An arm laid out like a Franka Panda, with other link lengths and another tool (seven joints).
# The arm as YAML. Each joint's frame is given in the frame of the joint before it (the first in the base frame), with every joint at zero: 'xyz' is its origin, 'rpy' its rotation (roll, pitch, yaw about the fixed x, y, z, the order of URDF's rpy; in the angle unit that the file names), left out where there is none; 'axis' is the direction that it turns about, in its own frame. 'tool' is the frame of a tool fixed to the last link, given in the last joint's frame.
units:
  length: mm
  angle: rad
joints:
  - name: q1
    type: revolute
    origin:
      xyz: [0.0, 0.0, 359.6]
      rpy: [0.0, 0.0, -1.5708]
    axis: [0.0, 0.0, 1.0]
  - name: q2
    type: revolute
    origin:
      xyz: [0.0, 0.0, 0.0]
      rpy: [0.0, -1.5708, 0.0]
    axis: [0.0, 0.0, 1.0]
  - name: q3
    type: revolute
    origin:
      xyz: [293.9, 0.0, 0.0]
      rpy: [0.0, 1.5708, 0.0]
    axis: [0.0, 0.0, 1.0]
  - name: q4
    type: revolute
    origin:
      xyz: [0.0, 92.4, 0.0]
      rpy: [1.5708, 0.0, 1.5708]
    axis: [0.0, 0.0, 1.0]
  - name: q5
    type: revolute
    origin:
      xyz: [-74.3, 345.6, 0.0]
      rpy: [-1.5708, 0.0, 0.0]
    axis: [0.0, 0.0, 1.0]
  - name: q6
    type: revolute
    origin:
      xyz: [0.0, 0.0, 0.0]
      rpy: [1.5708, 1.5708, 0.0]
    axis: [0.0, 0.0, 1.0]
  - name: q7
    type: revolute
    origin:
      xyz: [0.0, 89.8, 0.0]
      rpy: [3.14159, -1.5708, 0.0]
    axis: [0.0, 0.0, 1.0]
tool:
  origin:
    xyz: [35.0, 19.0, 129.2]
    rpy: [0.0, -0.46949, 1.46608]
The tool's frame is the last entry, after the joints.
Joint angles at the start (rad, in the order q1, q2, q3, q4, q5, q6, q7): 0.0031 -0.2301 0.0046 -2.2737 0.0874 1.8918 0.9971
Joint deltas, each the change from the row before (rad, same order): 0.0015 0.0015 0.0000 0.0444 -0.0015 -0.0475 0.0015; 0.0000 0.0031 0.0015 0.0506 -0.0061 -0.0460 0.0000; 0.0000 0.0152 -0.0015 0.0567 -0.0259 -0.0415 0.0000; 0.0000 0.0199 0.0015 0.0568 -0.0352 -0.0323 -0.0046; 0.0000 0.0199 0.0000 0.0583 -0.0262 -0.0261 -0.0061; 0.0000 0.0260 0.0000 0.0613 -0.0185 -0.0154 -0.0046; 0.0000 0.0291 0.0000 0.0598 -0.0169 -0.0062 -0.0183; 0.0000 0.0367 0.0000 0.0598 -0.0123 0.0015 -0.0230; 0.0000 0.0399 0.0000 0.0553 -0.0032 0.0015 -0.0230
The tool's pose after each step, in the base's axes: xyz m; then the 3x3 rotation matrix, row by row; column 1 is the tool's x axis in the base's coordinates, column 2 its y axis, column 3 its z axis. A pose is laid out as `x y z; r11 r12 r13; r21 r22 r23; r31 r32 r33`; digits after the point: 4 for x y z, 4 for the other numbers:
0.3979 0.0103 0.4550; -0.6032 0.7865 0.1322; 0.7372 0.6131 -0.2841; -0.3045 -0.0739 -0.9496
0.4022 0.0106 0.4714; -0.6081 0.7821 0.1359; 0.7313 0.6186 -0.2873; -0.3087 -0.0753 -0.9482
0.4091 0.0072 0.4854; -0.6155 0.7757 0.1393; 0.7178 0.6247 -0.3074; -0.3255 -0.0893 -0.9413
0.4173 0.0037 0.4978; -0.6267 0.7647 0.1499; 0.6954 0.6357 -0.3352; -0.3516 -0.1058 -0.9302
0.4261 0.0004 0.5111; -0.6315 0.7574 0.1662; 0.6782 0.6434 -0.3552; -0.3759 -0.1116 -0.9199
0.4372 -0.0020 0.5231; -0.6297 0.7538 0.1877; 0.6659 0.6482 -0.3692; -0.4000 -0.1075 -0.9102
0.4495 -0.0047 0.5335; -0.6340 0.7421 0.2175; 0.6464 0.6629 -0.3777; -0.4245 -0.0988 -0.9000
0.4638 -0.0070 0.5404; -0.6398 0.7273 0.2482; 0.6261 0.6806 -0.3805; -0.4457 -0.0880 -0.8908
0.4778 -0.0081 0.5437; -0.6474 0.7124 0.2710; 0.6103 0.6975 -0.3756; -0.4566 -0.0777 -0.8863

